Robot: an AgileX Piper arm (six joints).
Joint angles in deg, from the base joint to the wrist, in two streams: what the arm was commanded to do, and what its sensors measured. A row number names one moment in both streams.
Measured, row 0:
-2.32, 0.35, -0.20, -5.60, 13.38, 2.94
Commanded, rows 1 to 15:
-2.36, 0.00, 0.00, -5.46, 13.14, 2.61
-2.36, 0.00, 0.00, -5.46, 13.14, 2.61
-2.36, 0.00, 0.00, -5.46, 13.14, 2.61
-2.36, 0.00, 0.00, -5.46, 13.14, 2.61
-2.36, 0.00, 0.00, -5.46, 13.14, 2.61
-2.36, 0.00, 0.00, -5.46, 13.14, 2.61
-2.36, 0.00, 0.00, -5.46, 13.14, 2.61
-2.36, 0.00, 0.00, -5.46, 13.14, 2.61
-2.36, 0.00, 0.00, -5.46, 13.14, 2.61
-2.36, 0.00, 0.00, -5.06, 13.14, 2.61
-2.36, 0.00, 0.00, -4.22, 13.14, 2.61
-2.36, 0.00, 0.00, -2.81, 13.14, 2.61
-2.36, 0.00, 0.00, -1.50, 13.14, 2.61
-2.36, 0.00, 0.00, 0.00, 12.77, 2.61
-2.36, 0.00, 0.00, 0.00, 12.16, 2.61
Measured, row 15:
-2.32, 0.35, -0.20, -3.11, 13.38, 2.94
